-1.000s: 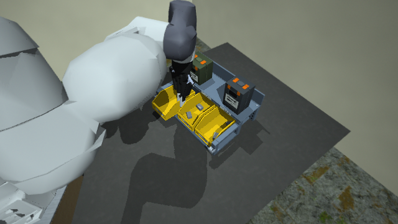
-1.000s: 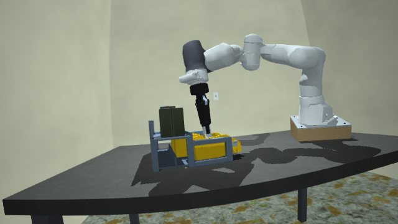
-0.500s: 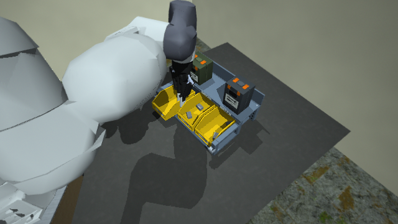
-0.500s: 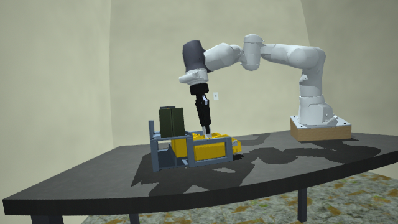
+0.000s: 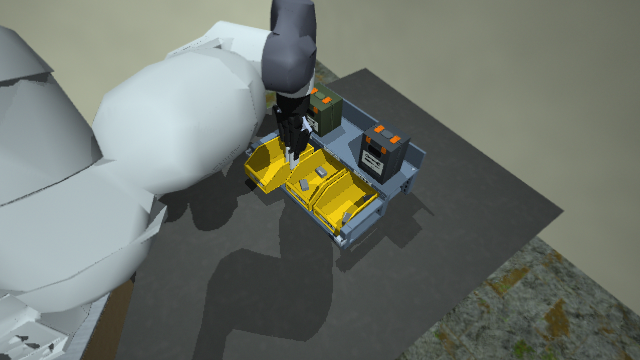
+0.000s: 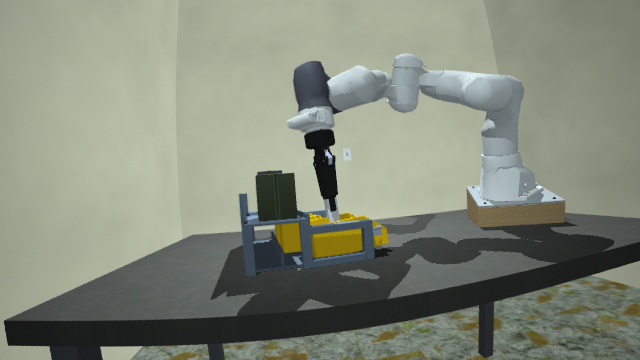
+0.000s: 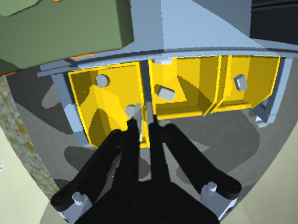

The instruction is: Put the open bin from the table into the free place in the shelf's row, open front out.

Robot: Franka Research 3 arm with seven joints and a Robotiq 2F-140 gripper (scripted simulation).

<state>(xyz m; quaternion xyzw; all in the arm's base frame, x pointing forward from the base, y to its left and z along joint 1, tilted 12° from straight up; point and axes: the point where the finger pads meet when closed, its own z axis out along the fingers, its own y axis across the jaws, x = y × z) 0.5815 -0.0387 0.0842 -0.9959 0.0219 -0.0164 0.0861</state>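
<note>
Now: hand 14 cm short of the green box, 5 cm below it and 4 cm to the right of it. Also, from my hand: dark grey box 19 cm to the right, 13 cm ahead, 6 cm above.
</note>
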